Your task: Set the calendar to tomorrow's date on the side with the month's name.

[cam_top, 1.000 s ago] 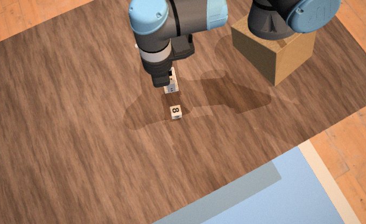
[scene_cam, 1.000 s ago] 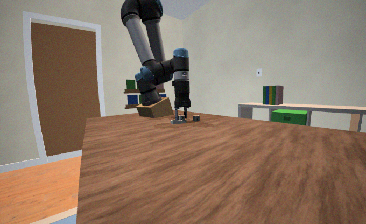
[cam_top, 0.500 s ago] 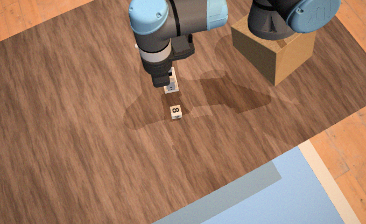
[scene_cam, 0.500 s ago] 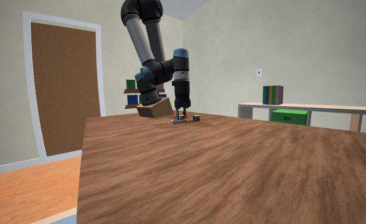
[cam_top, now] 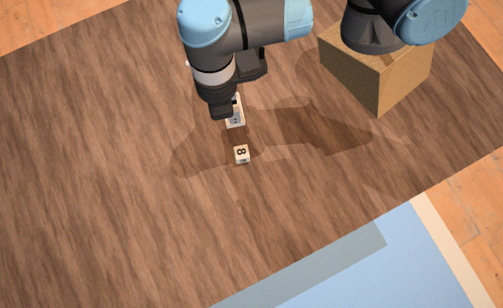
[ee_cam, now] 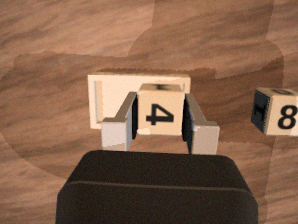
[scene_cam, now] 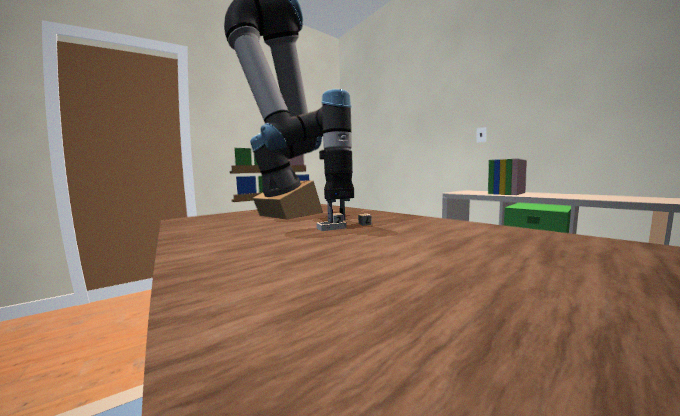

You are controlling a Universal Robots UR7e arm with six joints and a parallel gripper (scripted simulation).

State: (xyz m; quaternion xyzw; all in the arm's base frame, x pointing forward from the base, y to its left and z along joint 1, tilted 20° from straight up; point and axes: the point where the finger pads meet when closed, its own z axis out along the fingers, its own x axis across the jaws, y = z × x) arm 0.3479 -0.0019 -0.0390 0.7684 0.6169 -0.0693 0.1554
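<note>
Now: hand 1 cm past the calendar tray, 2 cm to the left of it and 3 cm above it. Round my hand: digit cube: 1 cm below.
</note>
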